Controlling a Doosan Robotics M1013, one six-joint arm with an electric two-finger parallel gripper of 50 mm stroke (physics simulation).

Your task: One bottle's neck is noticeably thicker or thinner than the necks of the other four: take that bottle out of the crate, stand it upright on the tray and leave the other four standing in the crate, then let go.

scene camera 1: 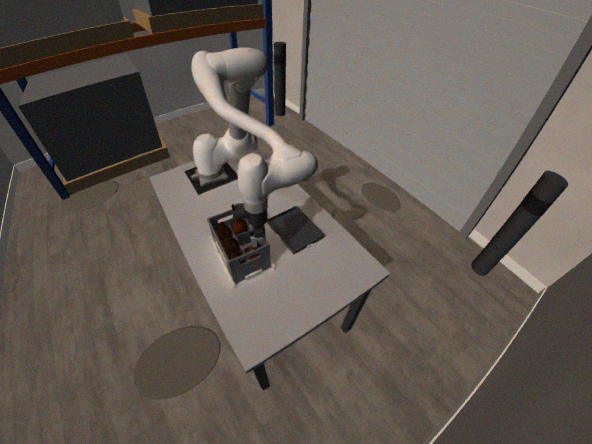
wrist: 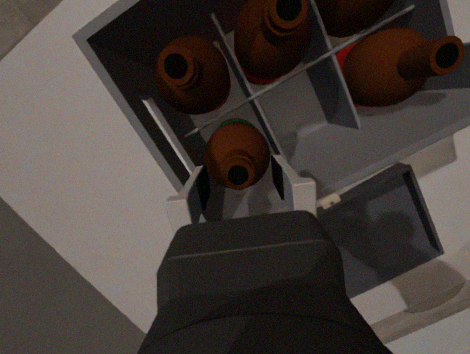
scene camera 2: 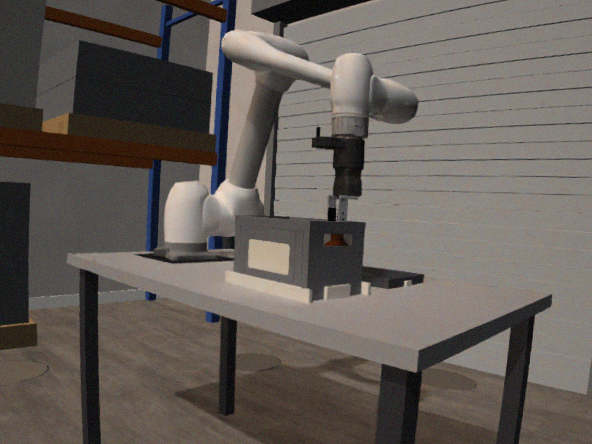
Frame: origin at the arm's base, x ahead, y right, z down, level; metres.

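Seen in the pictures: gripper, between the fingertips: (scene camera 1: pixel 254 241) (wrist: pixel 239 173); arm's base, origin of its link: (scene camera 1: pixel 211 174) (scene camera 2: pixel 185 256).
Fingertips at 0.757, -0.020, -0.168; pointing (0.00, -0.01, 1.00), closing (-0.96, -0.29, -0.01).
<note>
Pixels of each thing's top centre, then the offset from my fingertips to it, as dx, dy, dz. Level surfaces: height alone.
- grey crate, centre of its top: (wrist: pixel 323 59) (scene camera 2: pixel 298 218) (scene camera 1: pixel 236 230) -0.084, +0.050, -0.004
- dark tray, centre of its top: (wrist: pixel 358 249) (scene camera 2: pixel 370 271) (scene camera 1: pixel 295 226) -0.110, -0.254, +0.145
- table, height of its surface: dz +0.171
The grey crate (scene camera 1: pixel 255 269) (scene camera 2: pixel 335 270) (wrist: pixel 132 112) holds five brown bottles. A bottle with a green edge at its base (wrist: pixel 237 147) (scene camera 1: pixel 253 250) (scene camera 2: pixel 336 240) stands in a corner compartment; its mouth looks slightly smaller than the others. My gripper (wrist: pixel 239 173) (scene camera 2: pixel 338 216) (scene camera 1: pixel 257 241) is open above that bottle, its fingers on either side of it in the wrist view, touching nothing visible. The fingertips are near the crate's rim height. The other bottles (wrist: pixel 205 87) (wrist: pixel 272 47) (wrist: pixel 382 70) (wrist: pixel 352 15) stand in their compartments. The dark tray (scene camera 1: pixel 296 230) (scene camera 2: pixel 392 276) (wrist: pixel 380 245) is empty beside the crate.
Thin dividers (wrist: pixel 170 134) split the crate, and one cell beside the green-edged bottle's cell is empty. Pale strips (scene camera 2: pixel 267 287) border the crate's base on the table (scene camera 1: pixel 300 295) (scene camera 2: pixel 425 320). The crate wall with the hand opening rises close to the gripper.
</note>
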